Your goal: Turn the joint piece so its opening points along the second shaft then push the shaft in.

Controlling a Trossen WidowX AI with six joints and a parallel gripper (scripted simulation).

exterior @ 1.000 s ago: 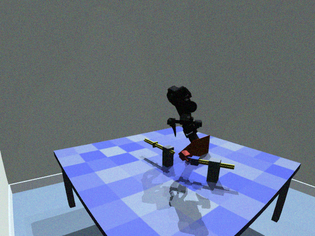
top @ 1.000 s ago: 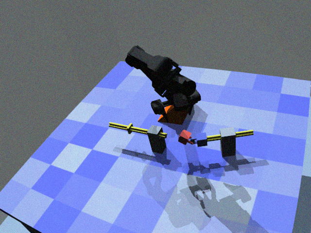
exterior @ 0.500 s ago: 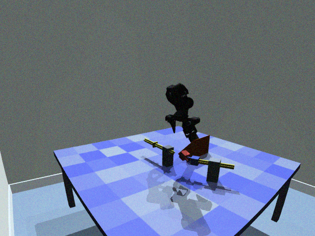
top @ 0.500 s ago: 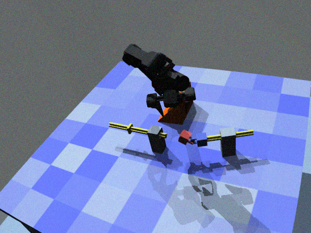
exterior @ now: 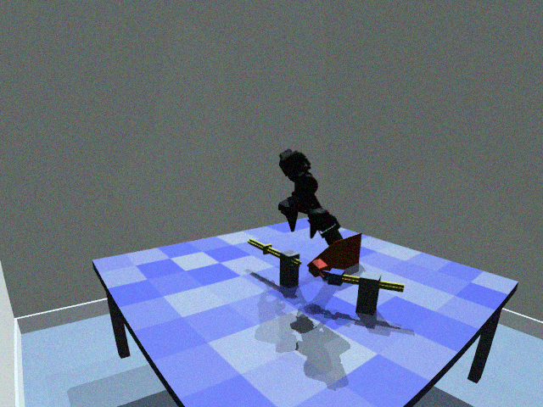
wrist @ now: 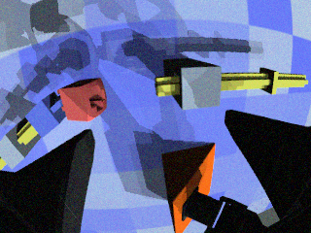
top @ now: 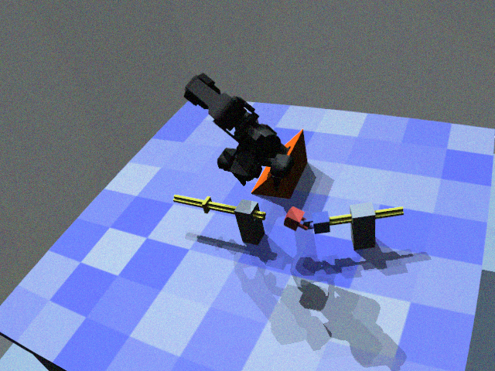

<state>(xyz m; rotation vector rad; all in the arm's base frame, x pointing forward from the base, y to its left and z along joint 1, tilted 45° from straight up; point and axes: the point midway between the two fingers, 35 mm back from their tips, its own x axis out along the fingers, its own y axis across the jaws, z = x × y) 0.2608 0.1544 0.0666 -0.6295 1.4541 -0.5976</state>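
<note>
Right now my gripper tip is 8 cm to the right of the red square joint piece and 10 cm above it.
</note>
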